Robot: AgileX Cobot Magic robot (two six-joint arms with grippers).
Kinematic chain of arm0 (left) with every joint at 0, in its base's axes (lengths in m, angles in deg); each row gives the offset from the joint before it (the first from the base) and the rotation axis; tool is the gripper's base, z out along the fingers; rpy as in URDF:
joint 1: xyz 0 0 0.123 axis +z
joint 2: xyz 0 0 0 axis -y
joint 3: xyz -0.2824 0 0.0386 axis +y
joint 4: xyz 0.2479 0 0.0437 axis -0.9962 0 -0.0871
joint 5: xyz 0 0 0 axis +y
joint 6: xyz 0.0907 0 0.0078 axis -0.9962 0 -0.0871
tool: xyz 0 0 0 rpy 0 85 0
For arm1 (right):
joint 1: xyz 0 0 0.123 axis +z
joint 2: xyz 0 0 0 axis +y
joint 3: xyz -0.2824 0 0.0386 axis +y
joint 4: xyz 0.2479 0 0.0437 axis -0.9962 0 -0.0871
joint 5: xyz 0 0 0 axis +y
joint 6: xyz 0.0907 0 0.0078 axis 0.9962 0 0.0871
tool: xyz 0 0 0 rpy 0 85 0
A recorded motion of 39 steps. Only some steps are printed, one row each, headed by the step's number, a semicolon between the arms.
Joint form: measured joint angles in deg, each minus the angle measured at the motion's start. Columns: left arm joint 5, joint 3, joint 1, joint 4, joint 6, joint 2; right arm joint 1, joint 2, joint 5, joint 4, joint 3, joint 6.
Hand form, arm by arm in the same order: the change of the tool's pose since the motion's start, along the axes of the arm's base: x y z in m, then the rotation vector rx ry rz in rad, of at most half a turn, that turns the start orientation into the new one. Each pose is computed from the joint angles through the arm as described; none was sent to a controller.
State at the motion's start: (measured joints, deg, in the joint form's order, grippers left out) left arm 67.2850 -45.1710 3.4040 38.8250 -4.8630 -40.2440; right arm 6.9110 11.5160 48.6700 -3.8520 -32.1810 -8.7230
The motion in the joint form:
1: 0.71 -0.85 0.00 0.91 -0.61 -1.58; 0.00 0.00 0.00 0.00 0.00 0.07
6: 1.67 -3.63 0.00 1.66 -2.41 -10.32; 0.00 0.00 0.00 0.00 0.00 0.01
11: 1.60 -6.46 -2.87 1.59 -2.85 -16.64; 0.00 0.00 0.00 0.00 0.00 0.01
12: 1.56 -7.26 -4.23 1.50 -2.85 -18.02; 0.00 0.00 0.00 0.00 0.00 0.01
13: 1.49 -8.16 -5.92 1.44 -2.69 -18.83; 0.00 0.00 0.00 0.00 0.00 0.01
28: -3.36 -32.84 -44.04 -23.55 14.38 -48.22; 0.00 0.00 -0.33 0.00 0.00 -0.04
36: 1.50 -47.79 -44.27 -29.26 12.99 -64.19; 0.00 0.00 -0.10 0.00 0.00 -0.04
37: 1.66 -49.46 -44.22 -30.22 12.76 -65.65; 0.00 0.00 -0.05 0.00 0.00 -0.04
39: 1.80 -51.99 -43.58 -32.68 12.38 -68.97; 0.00 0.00 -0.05 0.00 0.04 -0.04
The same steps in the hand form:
1: 0.0049 -0.0010 0.0018 -0.0100 0.0155 -0.0172; 0.0000 0.0000 0.0000 0.0011 0.0002 -0.0005
6: 0.0374 -0.0003 -0.0023 -0.0144 0.1136 -0.0499; 0.0000 0.0000 0.0000 0.0002 0.0000 -0.0001
11: 0.0604 -0.0068 -0.0047 -0.0105 0.1695 -0.1040; 0.0000 0.0000 0.0000 0.0002 0.0000 -0.0001
12: 0.0650 -0.0106 -0.0048 -0.0074 0.1793 -0.1270; 0.0000 0.0000 0.0000 0.0002 0.0000 -0.0001
13: 0.0671 -0.0156 -0.0027 -0.0049 0.1786 -0.1537; 0.0000 0.0000 0.0000 0.0002 0.0000 -0.0001
28: 0.1236 -0.1747 -0.0193 0.3865 0.2076 -0.5128; 0.0002 0.0000 0.0005 0.0002 -0.0058 -0.0001
36: 0.1787 -0.2142 -0.0478 0.5305 0.2387 -0.5549; 0.0001 0.0000 0.0001 -0.0004 -0.0018 0.0002
37: 0.1850 -0.2174 -0.0499 0.5466 0.2289 -0.5553; 0.0000 0.0000 0.0001 -0.0005 -0.0010 0.0002
39: 0.2004 -0.2200 -0.0613 0.5935 0.2252 -0.5469; 0.0001 0.0000 -0.0001 -0.0006 -0.0003 0.0002

